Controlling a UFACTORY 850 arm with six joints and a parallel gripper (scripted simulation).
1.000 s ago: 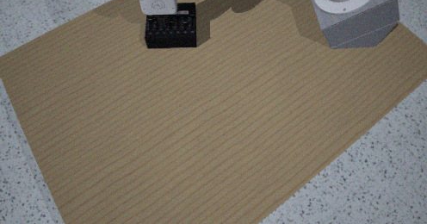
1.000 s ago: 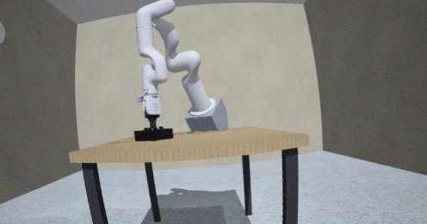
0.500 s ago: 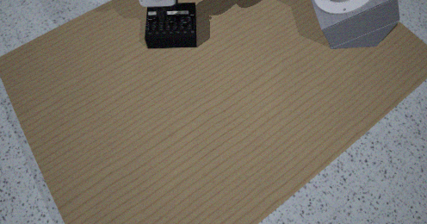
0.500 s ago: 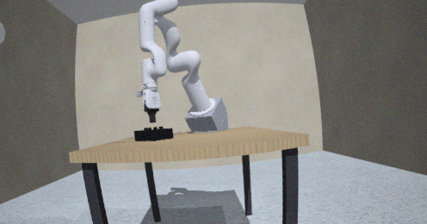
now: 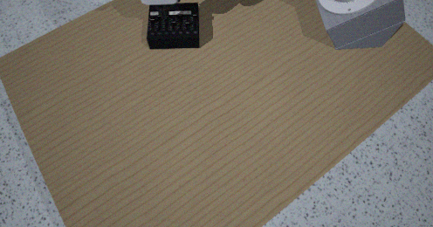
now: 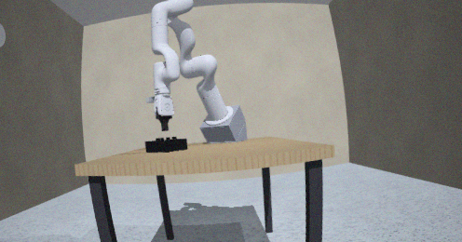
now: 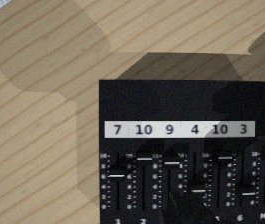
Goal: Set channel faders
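Right now my hand is 5 cm above the fader 4, 2 cm past it and 1 cm to the right of it. Also, from my hand: fader 1: 5 cm below, 4 cm to the right, 3 cm ahead; fader 3: 5 cm below, 2 cm to the right, 2 cm behind; fader 2: 5 cm below, 4 cm to the right.
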